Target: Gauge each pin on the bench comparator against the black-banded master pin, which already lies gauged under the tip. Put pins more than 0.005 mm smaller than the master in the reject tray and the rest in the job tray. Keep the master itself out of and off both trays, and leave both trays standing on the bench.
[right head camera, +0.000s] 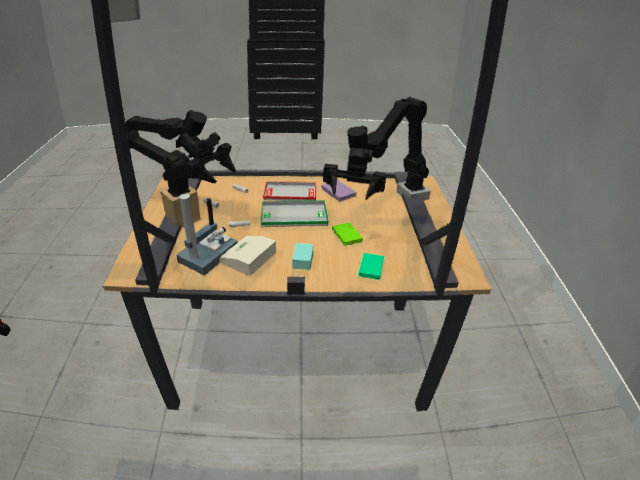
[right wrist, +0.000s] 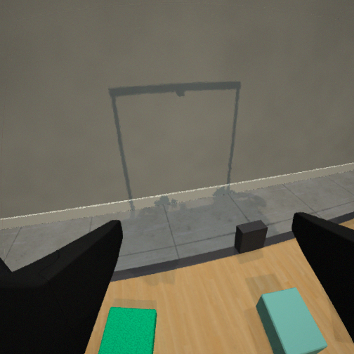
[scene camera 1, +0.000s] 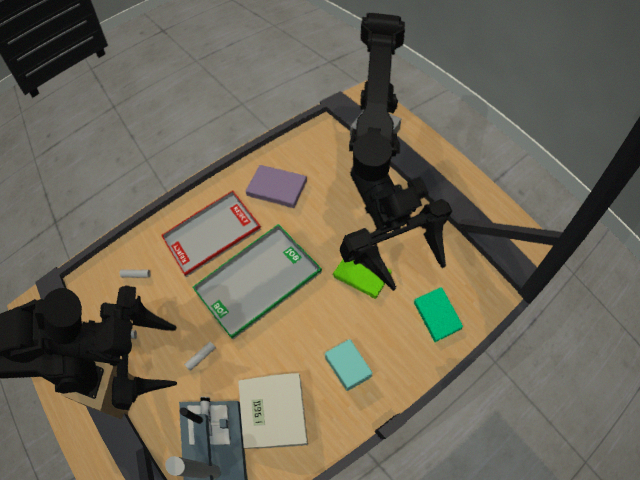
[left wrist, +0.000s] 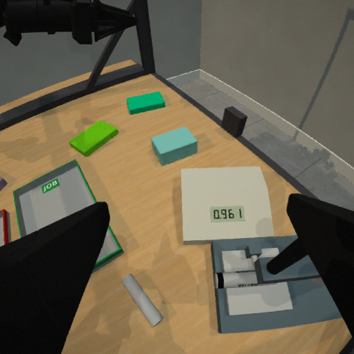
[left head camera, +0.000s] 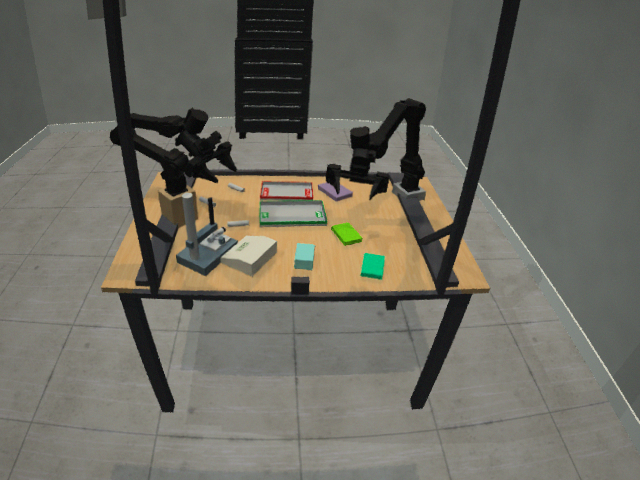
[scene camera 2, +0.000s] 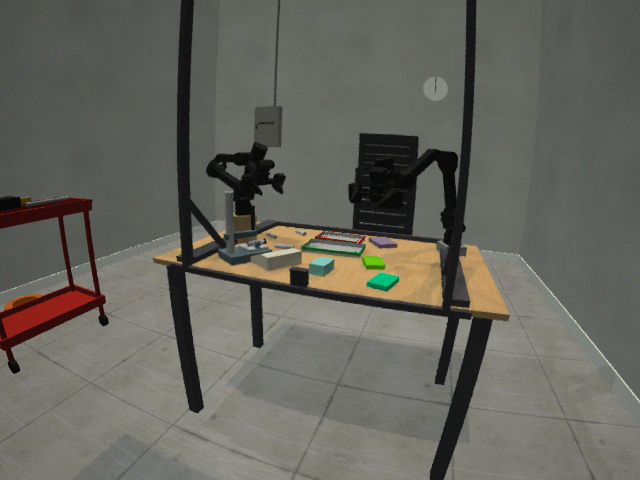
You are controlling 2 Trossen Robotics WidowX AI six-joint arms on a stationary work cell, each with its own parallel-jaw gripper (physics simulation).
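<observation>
The black-banded master pin (left wrist: pixel 239 279) lies under the comparator's (left wrist: pixel 305 305) (scene camera 1: pixel 232 454) tip; the display (left wrist: pixel 227 214) reads 0.961. Three plain grey pins lie on the bench: one pin (scene camera 1: pixel 200 355) (left wrist: pixel 142 300) between job tray and comparator, one pin (scene camera 1: pixel 134 273) near the reject tray, one pin (scene camera 1: pixel 133 334) mostly hidden under the left gripper in scene camera 1. The red-rimmed reject tray (scene camera 1: pixel 222 250) and green-rimmed job tray (scene camera 1: pixel 276 303) stand empty. My left gripper (scene camera 1: pixel 175 355) (left head camera: pixel 226 175) is open and empty above the pins. My right gripper (scene camera 1: pixel 418 276) (left head camera: pixel 354 194) is open and empty above the bench.
A purple block (scene camera 1: pixel 277 185) lies beside the reject tray. A lime block (scene camera 1: pixel 359 277), green block (scene camera 1: pixel 438 314) and turquoise block (scene camera 1: pixel 348 364) lie toward the right and front. The cream display box (scene camera 1: pixel 276 423) adjoins the comparator. Dark frame posts (left head camera: pixel 478 139) rise at the bench sides.
</observation>
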